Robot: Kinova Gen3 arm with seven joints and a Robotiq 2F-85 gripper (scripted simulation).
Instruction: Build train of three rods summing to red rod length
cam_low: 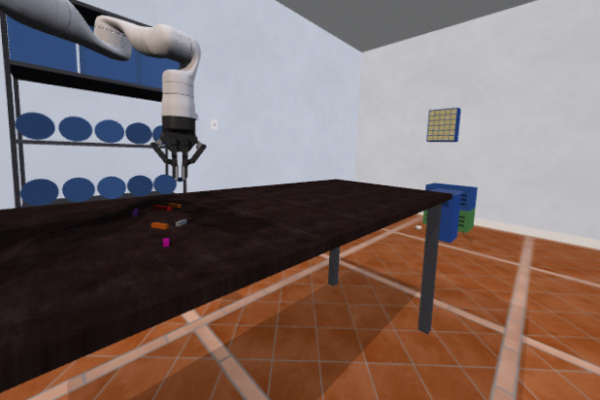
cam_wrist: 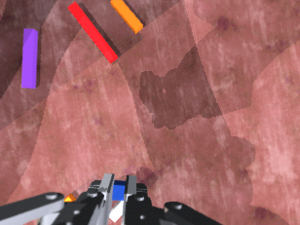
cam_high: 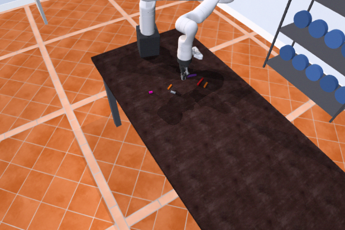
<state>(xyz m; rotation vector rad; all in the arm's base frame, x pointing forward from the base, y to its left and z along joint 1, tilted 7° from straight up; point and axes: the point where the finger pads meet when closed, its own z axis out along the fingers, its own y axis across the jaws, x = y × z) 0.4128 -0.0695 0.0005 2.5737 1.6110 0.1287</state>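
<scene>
The grey rod is 20 mm behind my hand, 50 mm to the right of it and 120 mm below it. The rest, counted from my hand: purple rod 60 mm behind, 130 mm to the left, 120 mm below; then red rod 20 mm ahead, 140 mm to the left, 120 mm below; then blue rod 20 mm below.
</scene>
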